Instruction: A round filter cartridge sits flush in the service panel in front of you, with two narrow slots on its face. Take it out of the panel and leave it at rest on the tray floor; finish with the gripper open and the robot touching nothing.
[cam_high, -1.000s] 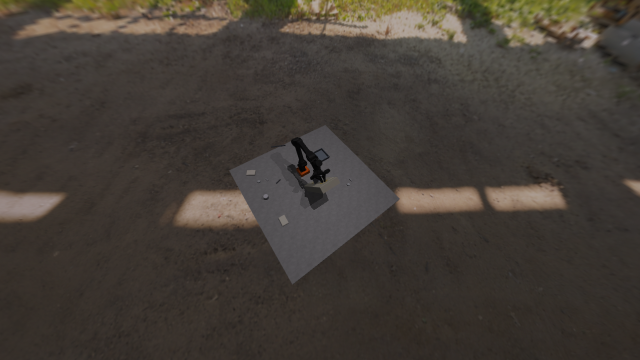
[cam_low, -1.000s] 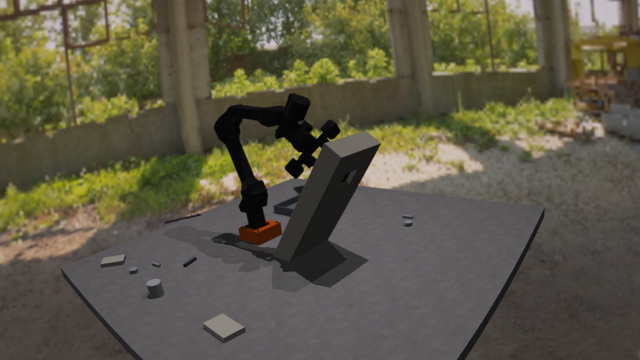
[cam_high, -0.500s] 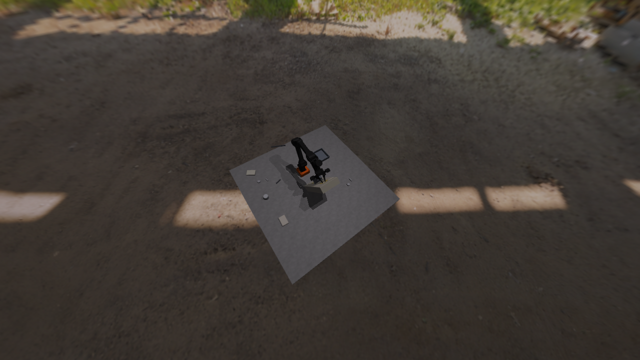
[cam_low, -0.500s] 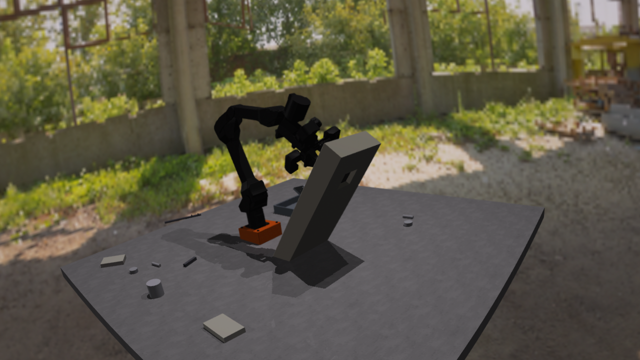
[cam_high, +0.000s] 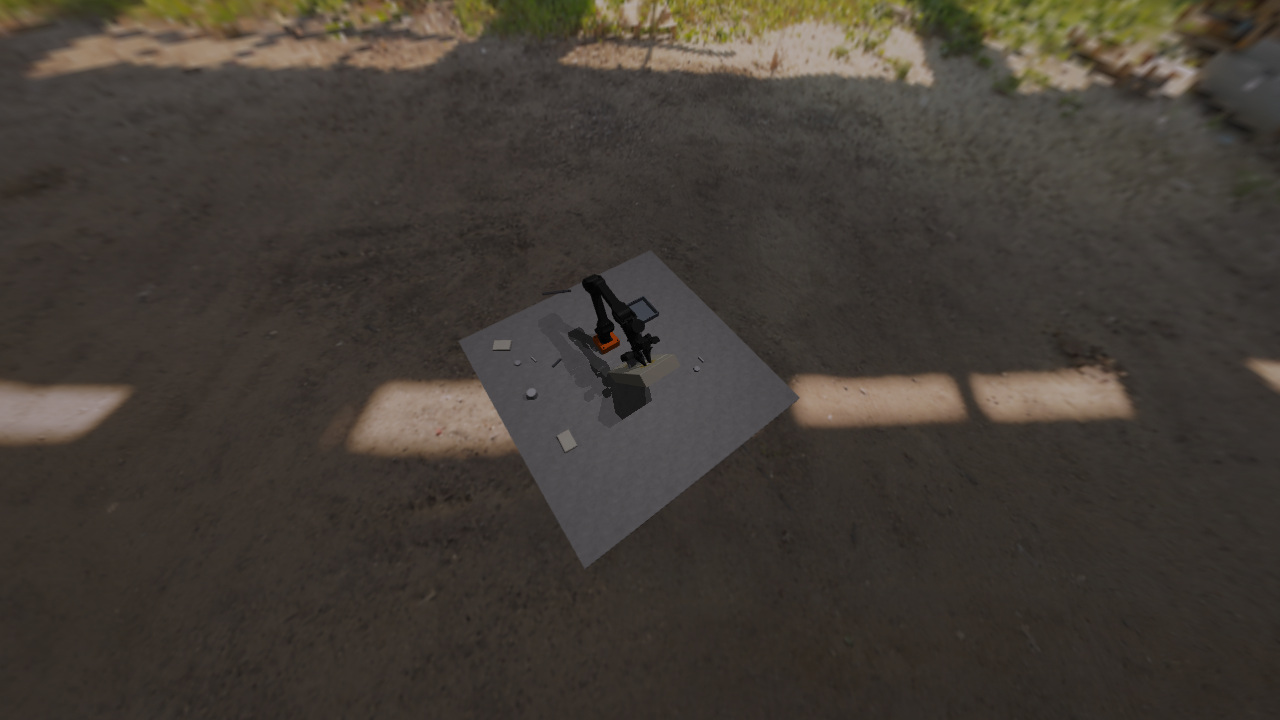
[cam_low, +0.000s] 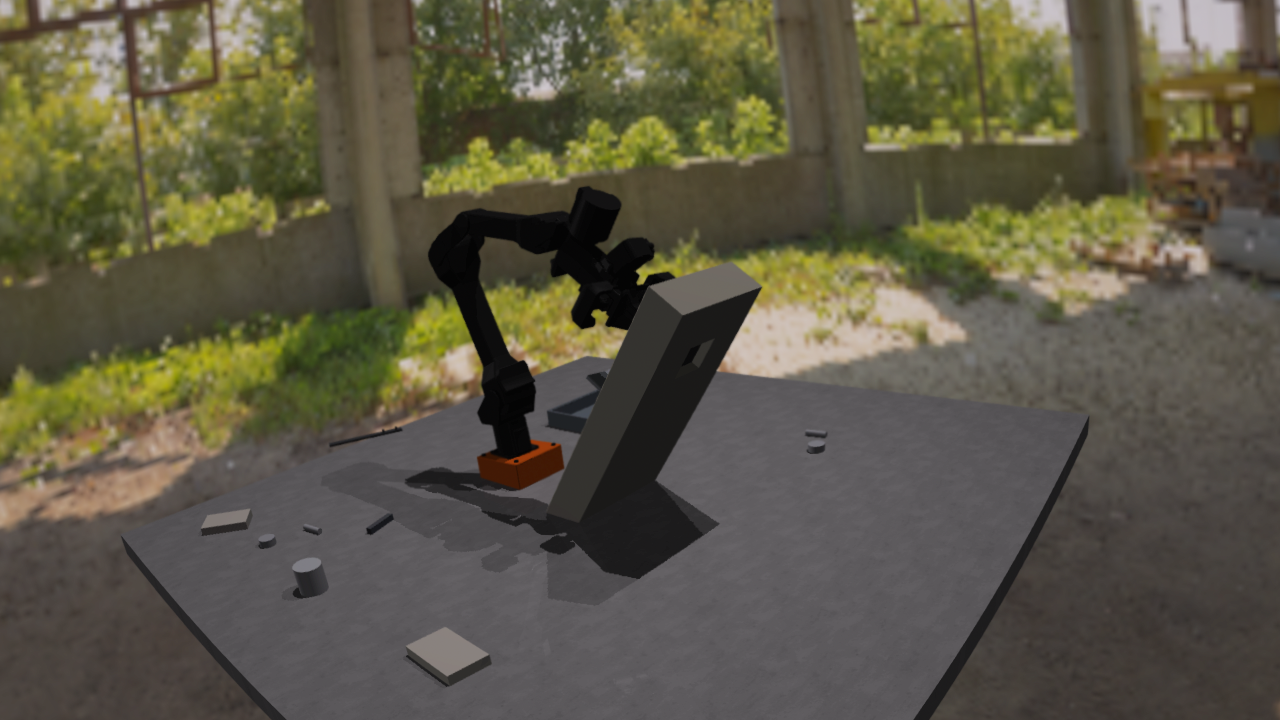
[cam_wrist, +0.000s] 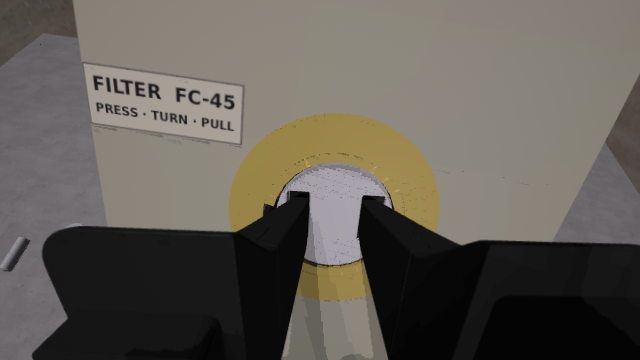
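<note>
Right now the grey round filter cartridge is 1 cm ahead of my gripper tip and 1 cm below it. Round my gripper tip: dark rod (36 cm behind, 33 cm to the right, 27 cm below); grey bracket (9 cm behind, 1 cm to the right, 9 cm below); blue-grey tray (46 cm behind, 23 cm to the left, 26 cm below).
</note>
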